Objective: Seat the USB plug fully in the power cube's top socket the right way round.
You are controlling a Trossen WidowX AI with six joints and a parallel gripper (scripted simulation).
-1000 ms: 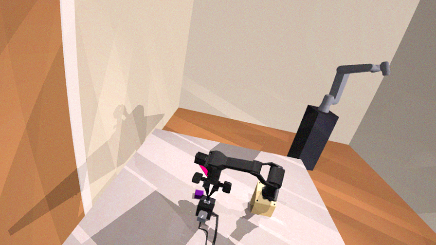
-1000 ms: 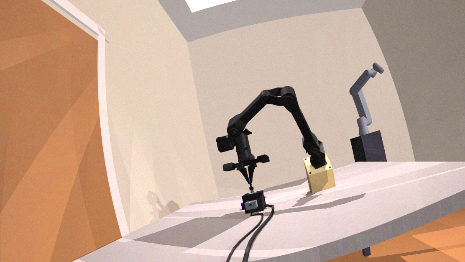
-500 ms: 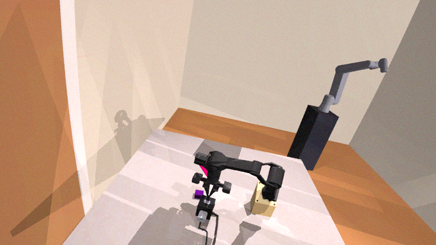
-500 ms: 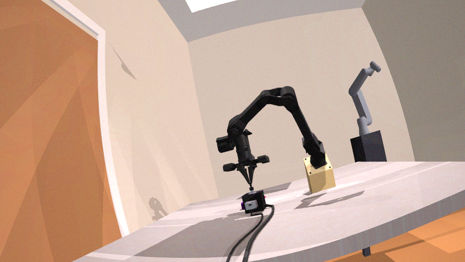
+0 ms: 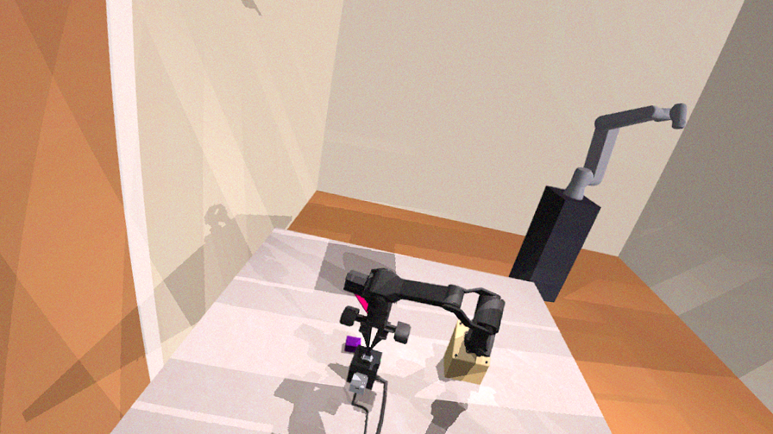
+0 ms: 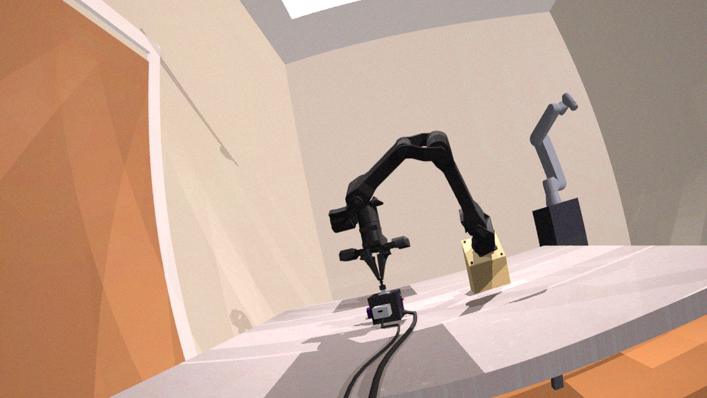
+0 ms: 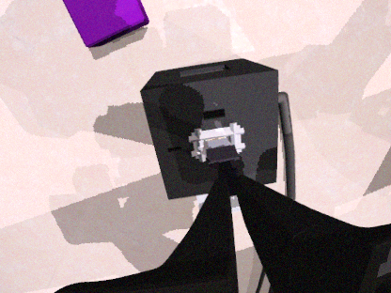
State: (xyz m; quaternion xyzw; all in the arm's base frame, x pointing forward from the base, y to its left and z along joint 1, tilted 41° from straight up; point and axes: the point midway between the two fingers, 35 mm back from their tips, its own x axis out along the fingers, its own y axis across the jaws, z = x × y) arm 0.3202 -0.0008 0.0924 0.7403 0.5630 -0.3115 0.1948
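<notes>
Now: gripper tip 2 cm above the USB plug. Round my gripper tip: purple block (11 cm to the right, 10 cm below, 3 cm ahead).
</notes>
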